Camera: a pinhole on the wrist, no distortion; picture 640 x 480 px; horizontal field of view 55.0 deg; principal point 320.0 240.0 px. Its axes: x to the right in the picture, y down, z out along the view. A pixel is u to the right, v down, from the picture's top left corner.
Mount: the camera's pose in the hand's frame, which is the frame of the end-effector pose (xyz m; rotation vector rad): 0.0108 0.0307 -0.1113 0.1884 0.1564 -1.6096
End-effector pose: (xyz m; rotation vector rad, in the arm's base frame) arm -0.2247 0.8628 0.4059 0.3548 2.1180 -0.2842
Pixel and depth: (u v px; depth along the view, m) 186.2 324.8 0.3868
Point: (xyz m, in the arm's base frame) -0.0238 0.8001 0.2029
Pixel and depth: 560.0 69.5 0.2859
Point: -0.1213 0.6769 0.4064
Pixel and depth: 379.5 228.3 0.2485
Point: -0.1429 0.7773 0.3426
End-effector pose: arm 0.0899 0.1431 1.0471 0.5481 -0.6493 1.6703
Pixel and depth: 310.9 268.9 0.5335
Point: 0.1655 -0.1093 1.3735
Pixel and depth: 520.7 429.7 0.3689
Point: 0.2398 0.0941 1.3062
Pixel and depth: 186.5 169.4 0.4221
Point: 0.0700 -0.1107 1.2481
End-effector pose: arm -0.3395 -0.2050 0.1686 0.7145 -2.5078 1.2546
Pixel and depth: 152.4 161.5 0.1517
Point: -0.3513 -0.2181 0.1103
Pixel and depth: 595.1 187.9 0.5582
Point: -0.1134 -0.6577 0.1408
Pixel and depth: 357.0 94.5 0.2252
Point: -0.2833 -0.2881 0.1047
